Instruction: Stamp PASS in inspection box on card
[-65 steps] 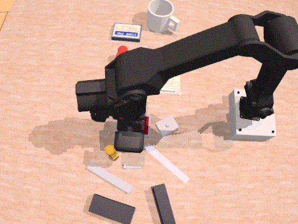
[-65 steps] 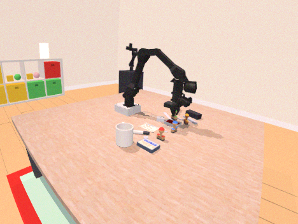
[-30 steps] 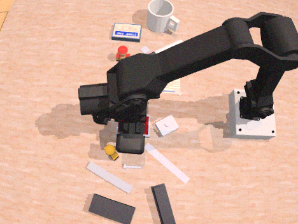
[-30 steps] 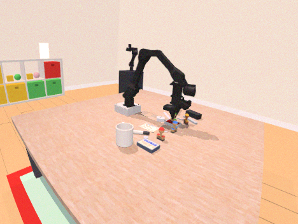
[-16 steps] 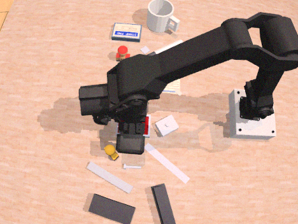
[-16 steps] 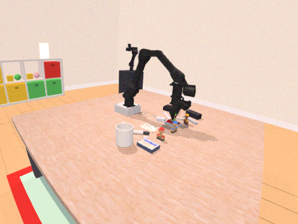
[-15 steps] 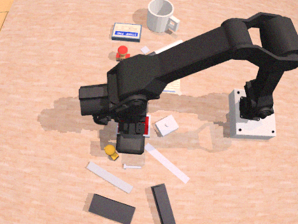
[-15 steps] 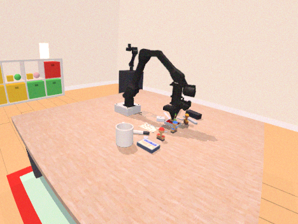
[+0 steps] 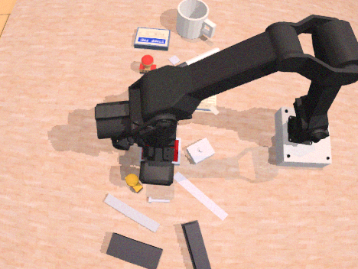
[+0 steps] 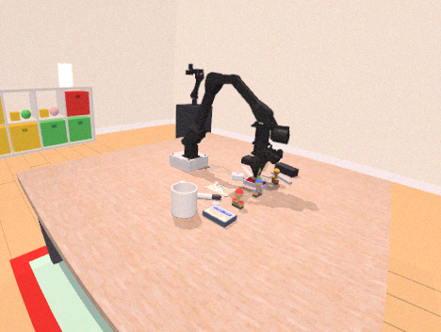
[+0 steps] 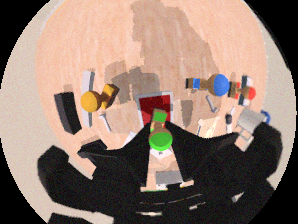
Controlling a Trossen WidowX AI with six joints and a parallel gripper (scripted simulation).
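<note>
Now: the green-knobbed stamp right at my gripper tip. Also, from my gripper tip: blue-knobbed stamp (8 cm to the right, 6 cm ahead, 2 cm below); then yellow-knobbed stamp (8 cm to the left, 4 cm ahead, 2 cm below); then red ink pad (3 cm below).
</note>
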